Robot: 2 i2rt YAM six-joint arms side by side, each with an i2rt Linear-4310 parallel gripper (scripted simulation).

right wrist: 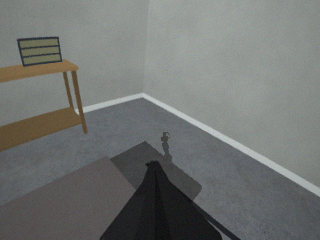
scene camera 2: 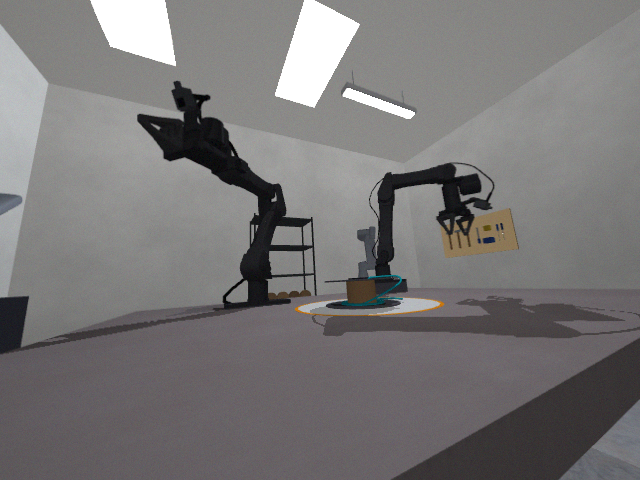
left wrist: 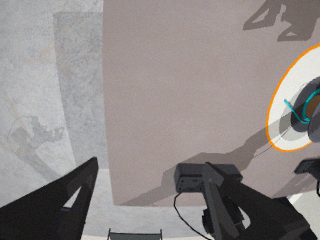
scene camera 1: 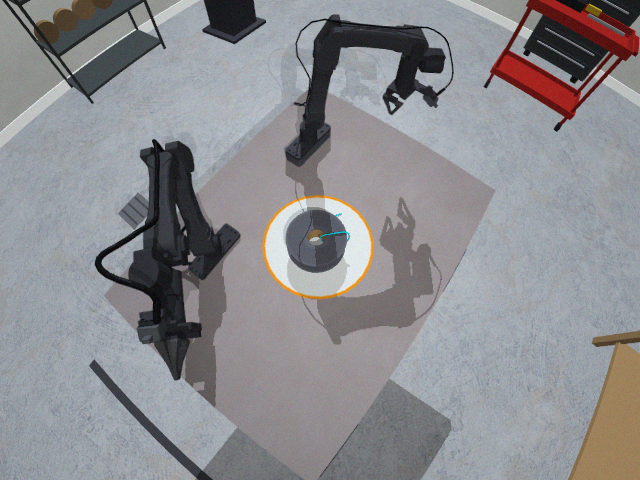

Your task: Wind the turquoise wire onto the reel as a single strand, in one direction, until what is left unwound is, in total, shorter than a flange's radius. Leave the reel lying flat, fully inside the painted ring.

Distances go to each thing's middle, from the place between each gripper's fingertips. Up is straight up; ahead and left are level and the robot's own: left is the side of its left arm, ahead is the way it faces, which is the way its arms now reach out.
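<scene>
The reel [scene camera 1: 314, 223] sits 350 mm below my right hand [scene camera 2: 138, 117], and it is also 480 mm to the left of that hand and 20 mm behind it.
My left hand [scene camera 1: 397, 106], for its part, is 190 mm above the reel, 500 mm to the left of it and 20 mm short of it.
</scene>
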